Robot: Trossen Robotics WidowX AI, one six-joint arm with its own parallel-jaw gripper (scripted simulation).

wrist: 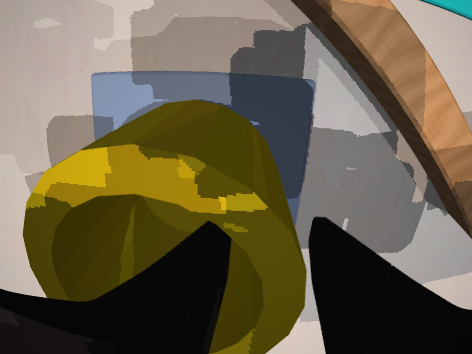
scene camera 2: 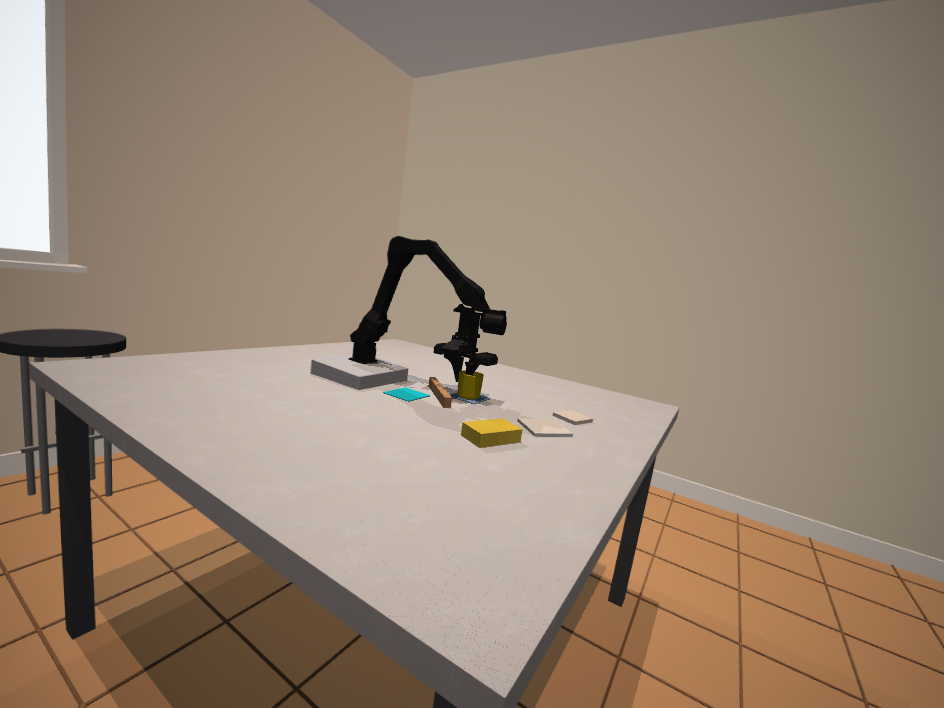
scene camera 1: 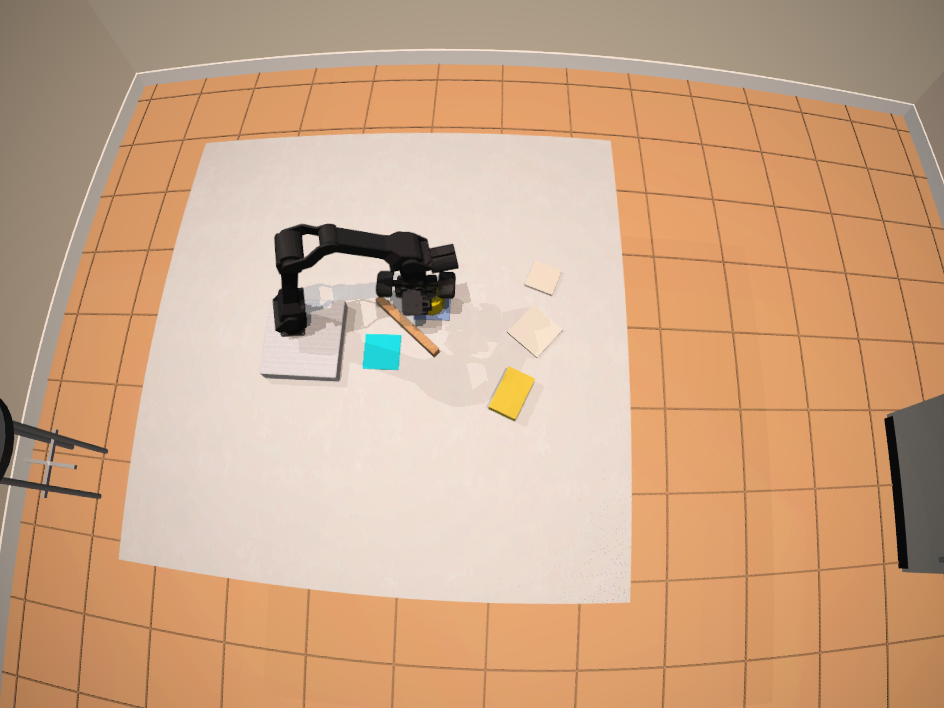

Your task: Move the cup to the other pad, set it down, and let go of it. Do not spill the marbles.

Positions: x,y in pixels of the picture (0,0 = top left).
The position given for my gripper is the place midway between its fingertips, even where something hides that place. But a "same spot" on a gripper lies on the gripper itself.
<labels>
my gripper: wrist 271,227; scene camera 2; scene camera 1
same spot on my gripper: (scene camera 2: 471,365) = (scene camera 1: 432,295)
</labels>
